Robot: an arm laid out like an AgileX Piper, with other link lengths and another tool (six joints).
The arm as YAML. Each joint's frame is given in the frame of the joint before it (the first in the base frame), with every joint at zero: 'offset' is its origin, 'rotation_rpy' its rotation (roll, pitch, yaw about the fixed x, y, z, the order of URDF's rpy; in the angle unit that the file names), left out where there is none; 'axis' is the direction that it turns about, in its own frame. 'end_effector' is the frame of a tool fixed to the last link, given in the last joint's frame.
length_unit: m
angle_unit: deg
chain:
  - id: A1
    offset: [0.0, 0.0, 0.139]
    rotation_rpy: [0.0, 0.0, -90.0]
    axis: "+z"
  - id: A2
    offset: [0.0, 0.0, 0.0]
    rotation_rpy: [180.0, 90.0, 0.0]
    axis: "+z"
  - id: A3
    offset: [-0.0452, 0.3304, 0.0]
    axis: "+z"
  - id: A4
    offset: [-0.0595, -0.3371, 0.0]
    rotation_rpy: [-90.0, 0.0, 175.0]
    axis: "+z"
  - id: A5
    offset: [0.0, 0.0, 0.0]
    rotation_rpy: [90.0, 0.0, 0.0]
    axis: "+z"
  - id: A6
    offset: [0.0, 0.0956, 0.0]
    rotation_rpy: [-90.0, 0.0, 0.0]
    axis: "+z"
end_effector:
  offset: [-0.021, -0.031, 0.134]
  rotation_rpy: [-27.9, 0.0, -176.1]
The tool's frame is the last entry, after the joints.
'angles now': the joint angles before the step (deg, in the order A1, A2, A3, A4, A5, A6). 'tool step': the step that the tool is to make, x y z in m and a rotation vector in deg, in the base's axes. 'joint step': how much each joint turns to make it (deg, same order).
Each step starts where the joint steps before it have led.
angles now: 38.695, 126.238, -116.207, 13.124, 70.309, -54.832
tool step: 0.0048, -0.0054, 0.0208, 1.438, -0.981, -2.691
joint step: -0.805, -1.975, 0.017, -0.017, -0.129, 1.980
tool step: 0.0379, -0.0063, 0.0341, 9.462, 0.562, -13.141
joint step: -4.826, -1.423, -1.161, 5.404, -4.561, 7.652
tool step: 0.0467, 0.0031, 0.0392, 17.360, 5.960, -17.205
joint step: -6.048, -0.093, -0.264, 13.435, -7.593, 9.824
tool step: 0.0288, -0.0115, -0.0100, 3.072, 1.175, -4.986
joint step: -2.485, 1.915, -0.182, 2.699, -3.021, 1.126
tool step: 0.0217, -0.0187, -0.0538, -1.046, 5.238, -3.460
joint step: -2.340, 4.777, -0.019, 0.412, -0.210, 1.364
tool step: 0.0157, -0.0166, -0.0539, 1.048, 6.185, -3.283
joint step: -2.526, 5.198, 0.006, 3.048, 0.017, 0.379
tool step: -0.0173, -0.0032, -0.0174, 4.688, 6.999, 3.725
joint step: -1.931, 2.858, -0.018, 7.536, 6.403, -4.366
